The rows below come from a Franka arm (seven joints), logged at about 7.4 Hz.
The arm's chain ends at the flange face. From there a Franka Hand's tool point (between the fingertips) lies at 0.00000 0.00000 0.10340 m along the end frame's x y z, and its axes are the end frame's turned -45 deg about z.
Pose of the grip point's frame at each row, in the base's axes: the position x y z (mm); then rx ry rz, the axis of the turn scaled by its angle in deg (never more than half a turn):
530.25 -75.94 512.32 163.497 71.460 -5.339
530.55 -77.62 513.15 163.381 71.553 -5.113
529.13 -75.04 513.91 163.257 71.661 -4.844
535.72 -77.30 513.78 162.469 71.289 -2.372
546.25 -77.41 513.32 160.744 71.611 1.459
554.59 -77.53 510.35 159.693 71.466 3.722
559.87 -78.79 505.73 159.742 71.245 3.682
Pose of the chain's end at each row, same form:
534.84 -71.00 615.50 177.234 3.430 -4.019
534.84 -72.66 616.34 177.222 3.561 -3.768
533.08 -70.07 617.12 177.219 3.709 -3.477
536.39 -71.96 617.04 177.006 3.680 -0.671
541.74 -71.49 616.45 176.549 4.663 3.725
546.90 -71.09 613.26 176.122 4.949 6.411
552.20 -72.25 608.64 176.076 4.724 6.400

